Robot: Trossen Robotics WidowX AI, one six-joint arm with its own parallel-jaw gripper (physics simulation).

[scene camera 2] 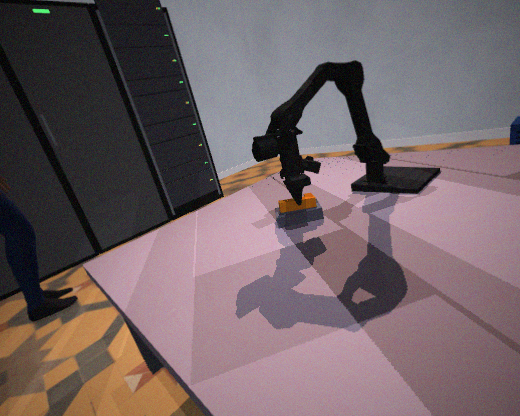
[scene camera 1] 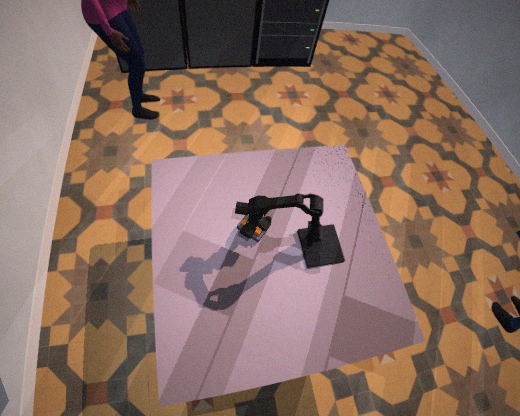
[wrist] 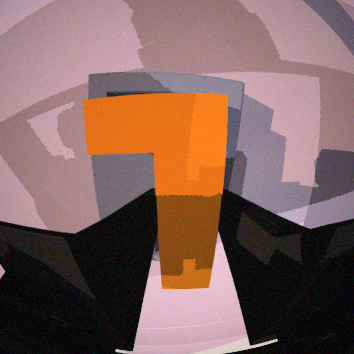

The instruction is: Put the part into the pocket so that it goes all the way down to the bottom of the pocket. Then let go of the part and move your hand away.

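Frame: origin at the arm's base, x down, y left, z ahead, level; metres.
Seen in the pictures: gripper, fingertip midpoint: [scene camera 2: 298, 203] [scene camera 1: 252, 228] [wrist: 186, 195]; arm's base, link origin: [scene camera 2: 375, 178] [scene camera 1: 312, 237].
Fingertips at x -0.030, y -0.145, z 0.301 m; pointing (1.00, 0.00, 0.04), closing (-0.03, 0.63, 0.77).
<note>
Offsets run from my fingertips to a thing's top centre. Level surfaces: height alone.
The orange L-shaped part @(dx -0.021, dy -0.013, dz -0.009 m) [scene camera 1: 258, 231] [scene camera 2: 287, 205] [wrist: 190, 145] is between the fingers of my gripper [scene camera 1: 251, 229] [scene camera 2: 299, 202] [wrist: 186, 195], which is shut on its long arm. The grey block with the pocket @(dx +0.018, dy -0.014, dz -0.009 m) [scene camera 1: 259, 238] [scene camera 2: 300, 220] [wrist: 117, 185] is directly under the part. In scene camera 2 the part stands clearly above the block's top. In the wrist view its short arm reaches past the block's left edge, and a dark strip of the pocket shows beyond its far edge. The part hides most of the pocket, and whether its underside has entered cannot be told.
The pink table top @(dx +0.054 m) [scene camera 1: 280, 320] [scene camera 2: 240, 360] bears the block and the arm's black base plate [scene camera 1: 327, 252] [scene camera 2: 400, 180]. The arm's shadow falls across the table. A person [scene camera 1: 132, 60] [scene camera 2: 20, 240] stands beyond the table, near dark cabinets [scene camera 1: 220, 35] [scene camera 2: 55, 125].
</note>
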